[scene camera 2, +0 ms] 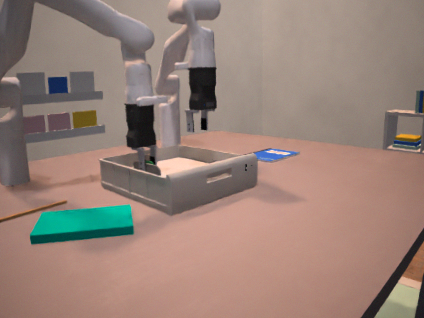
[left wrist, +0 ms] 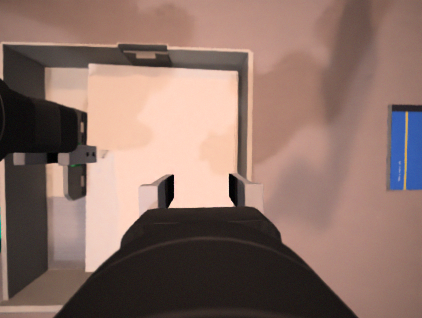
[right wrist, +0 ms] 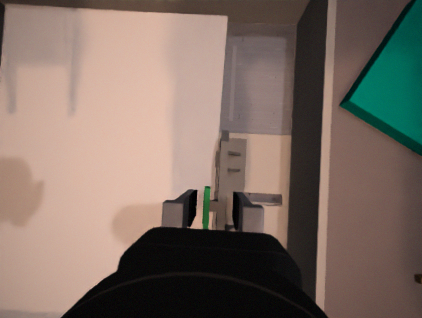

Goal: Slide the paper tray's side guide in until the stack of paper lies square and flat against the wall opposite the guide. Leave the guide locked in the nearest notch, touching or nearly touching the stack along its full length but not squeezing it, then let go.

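Places are measured from the left arm's base along level axes (x right, y back, z down), in metres.
Where they show: left gripper, fingertip midpoint: (scene camera 2: 197, 131) (left wrist: 201, 185); right gripper, fingertip midpoint: (scene camera 2: 148, 170) (left wrist: 79, 154) (right wrist: 214, 203); right arm's base, link origin: (scene camera 2: 15, 181).
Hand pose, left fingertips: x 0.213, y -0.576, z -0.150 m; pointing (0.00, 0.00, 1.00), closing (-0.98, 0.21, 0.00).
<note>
After its pixels a point has its place.
The grey paper tray (scene camera 2: 210, 192) {x 0.302, y -0.768, z -0.028 m} (left wrist: 251, 115) {x 0.167, y -0.488, z -0.084 m} (right wrist: 327, 150) {x 0.446, y -0.641, z -0.084 m} holds a white paper stack (scene camera 2: 182, 164) {x 0.238, y -0.523, z -0.044 m} (left wrist: 165, 115) {x 0.280, y -0.504, z -0.044 m} (right wrist: 110, 100) {x 0.261, y -0.646, z -0.043 m}. The stack lies flat, its right edge in the left wrist view close along the tray wall. The grey side guide (left wrist: 75, 187) {x 0.372, y -0.624, z -0.064 m} (right wrist: 237, 150) {x 0.388, y -0.631, z -0.022 m} stands upright at the stack's opposite edge, touching or nearly touching it. Its green tab (right wrist: 206, 207) {x 0.373, y -0.580, z -0.082 m} sits between the fingers of my right gripper (scene camera 2: 147, 164) {x 0.378, y -0.580, z -0.059 m} (right wrist: 214, 203) {x 0.378, y -0.580, z -0.059 m}, which is open, lowered around tab and guide, with gaps on both sides. My left gripper (scene camera 2: 197, 122) {x 0.213, y -0.576, z -0.150 m} (left wrist: 201, 185) {x 0.213, y -0.576, z -0.150 m} is open and empty, high above the tray.
A teal book (scene camera 2: 82, 222) {x 0.608, y -0.753, z -0.018 m} (right wrist: 390, 75) {x 0.517, y -0.740, z -0.018 m} lies outside the tray on the guide's side, near a thin brown stick (scene camera 2: 35, 210) {x 0.680, y -0.577, z -0.004 m}. A blue booklet (scene camera 2: 276, 154) {x -0.217, y -0.472, z -0.008 m} (left wrist: 407, 150) {x -0.132, y -0.470, z -0.008 m} lies beyond the tray's other side. Wall shelves and a small shelf unit stand in the background.
</note>
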